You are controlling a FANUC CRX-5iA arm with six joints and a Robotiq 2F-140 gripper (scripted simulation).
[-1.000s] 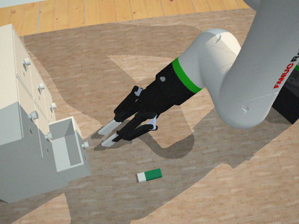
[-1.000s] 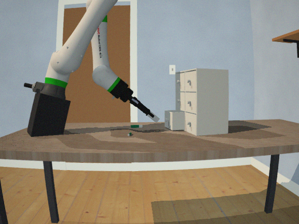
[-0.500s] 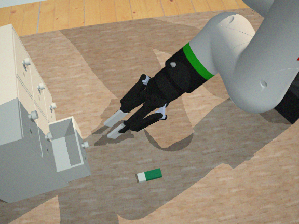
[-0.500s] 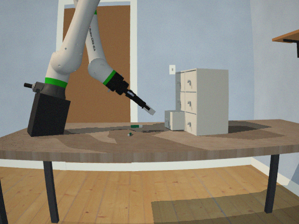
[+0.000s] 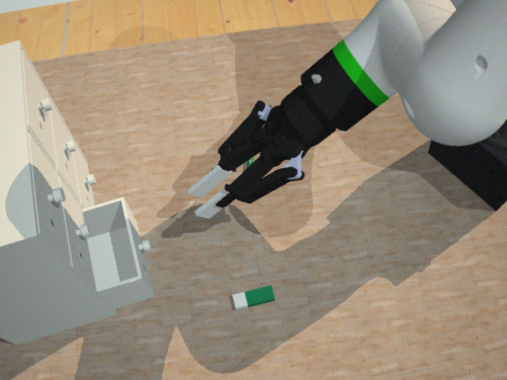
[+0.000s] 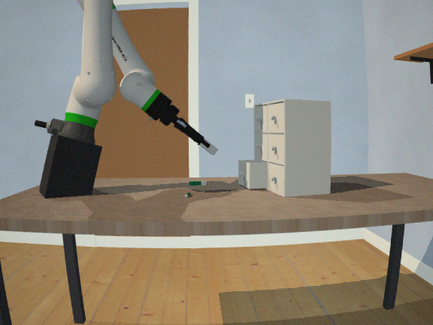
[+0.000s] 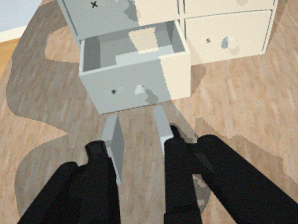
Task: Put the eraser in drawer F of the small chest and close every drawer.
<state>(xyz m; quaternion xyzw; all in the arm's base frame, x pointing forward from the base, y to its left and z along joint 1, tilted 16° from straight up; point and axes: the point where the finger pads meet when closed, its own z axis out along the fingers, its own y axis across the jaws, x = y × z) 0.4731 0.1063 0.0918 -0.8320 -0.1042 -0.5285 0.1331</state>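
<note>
My gripper is now 15 cm above the eraser, 11 cm to the right of it and 5 cm past it. From my hand the other things lie so: green battery: 15 cm to the right, 15 cm below, 5 cm behind.
</note>
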